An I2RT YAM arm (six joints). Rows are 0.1 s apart.
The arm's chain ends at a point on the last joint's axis. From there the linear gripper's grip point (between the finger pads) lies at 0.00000 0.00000 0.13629 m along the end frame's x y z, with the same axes.
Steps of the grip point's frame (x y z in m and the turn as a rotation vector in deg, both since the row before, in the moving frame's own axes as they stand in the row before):
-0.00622, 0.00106, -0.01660, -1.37, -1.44, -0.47
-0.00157, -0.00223, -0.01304, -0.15, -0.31, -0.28
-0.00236, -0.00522, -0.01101, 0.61, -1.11, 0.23
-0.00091, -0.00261, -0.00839, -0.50, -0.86, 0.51
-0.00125, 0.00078, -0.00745, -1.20, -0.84, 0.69
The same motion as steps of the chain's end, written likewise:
-0.00281, -0.00221, -0.01652, -1.37, -1.44, -0.47
-0.00083, -0.00259, -0.01304, -0.15, -0.31, -0.28
0.00028, -0.00376, -0.01098, 0.61, -1.11, 0.23
0.00114, -0.00379, -0.00837, -0.50, -0.86, 0.51
0.00077, -0.00206, -0.00741, -1.20, -0.84, 0.69

